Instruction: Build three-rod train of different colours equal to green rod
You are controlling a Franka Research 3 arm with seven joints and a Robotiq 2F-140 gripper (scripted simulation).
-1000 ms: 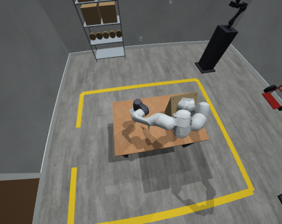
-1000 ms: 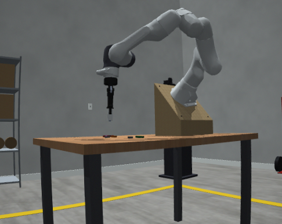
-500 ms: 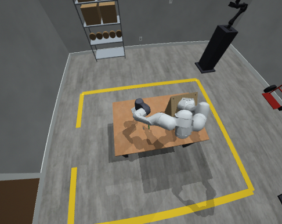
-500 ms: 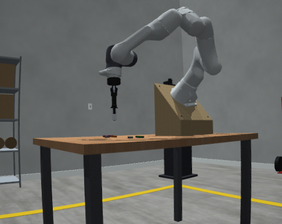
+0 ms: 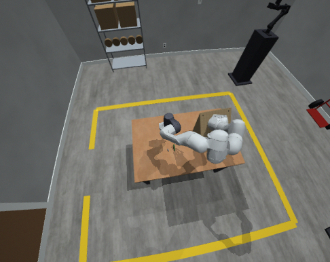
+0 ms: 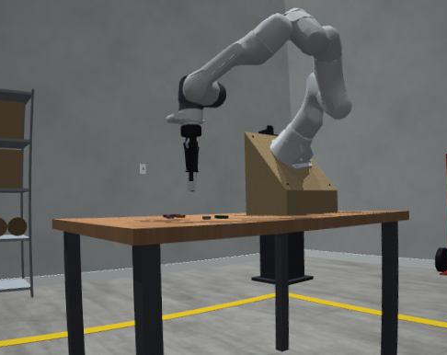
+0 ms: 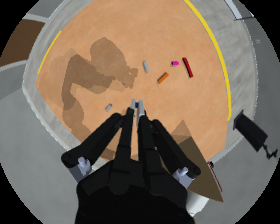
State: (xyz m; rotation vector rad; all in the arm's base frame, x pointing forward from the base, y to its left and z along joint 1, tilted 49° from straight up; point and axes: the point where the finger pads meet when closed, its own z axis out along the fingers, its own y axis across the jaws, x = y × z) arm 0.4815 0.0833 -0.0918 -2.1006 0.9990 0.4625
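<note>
The orange rod is 1 cm behind my hand, 10 cm to the right of it and 13 cm below it. From my hand the other things lie so: green rod: 5 cm behind, 10 cm to the left, 13 cm below; magenta rod: 16 cm to the right, 13 cm below; small blue rod: 3 cm below.
</note>
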